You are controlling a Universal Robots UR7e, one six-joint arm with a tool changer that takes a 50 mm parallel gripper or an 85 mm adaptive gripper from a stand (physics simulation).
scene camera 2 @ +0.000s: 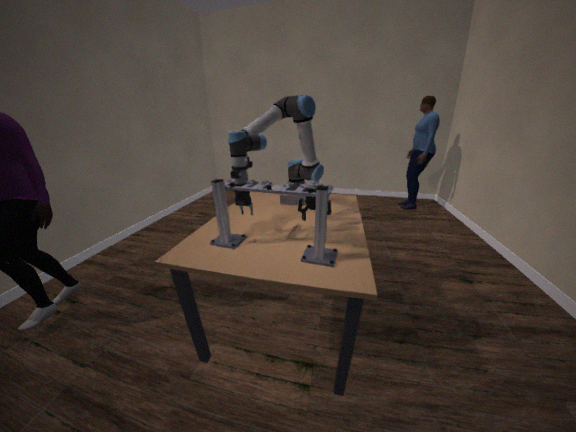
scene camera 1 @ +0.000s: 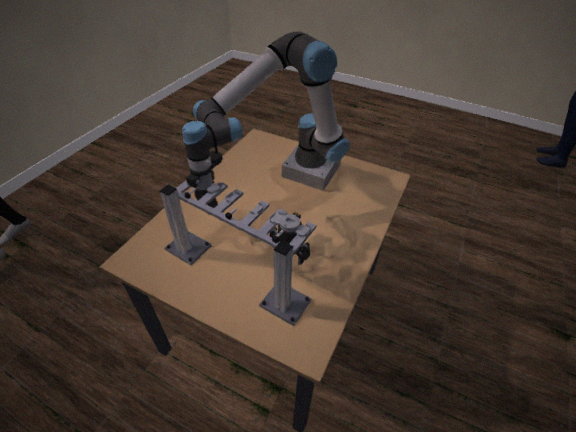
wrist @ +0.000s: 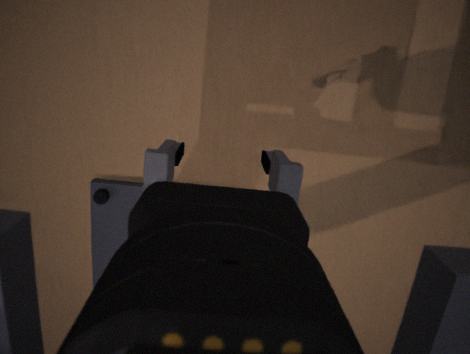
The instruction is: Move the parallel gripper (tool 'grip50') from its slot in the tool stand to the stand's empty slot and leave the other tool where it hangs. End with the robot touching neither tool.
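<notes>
The parallel gripper sits in the leftmost slot of the tool stand, upright, fingers down. The arm's wrist is straight above it, and its coupler appears to rest on the tool's top; whether it is locked cannot be seen. The two fingers stand apart with no object between them. The slot prongs show either side in the wrist view, left prong and right prong. The middle slot, beside a prong, holds no tool. The adaptive gripper hangs in the rightmost slot.
Two posts carry the stand's rail, a left post and a right post. A post's base plate shows below the gripper. A person in purple and one in light blue are beyond the table.
</notes>
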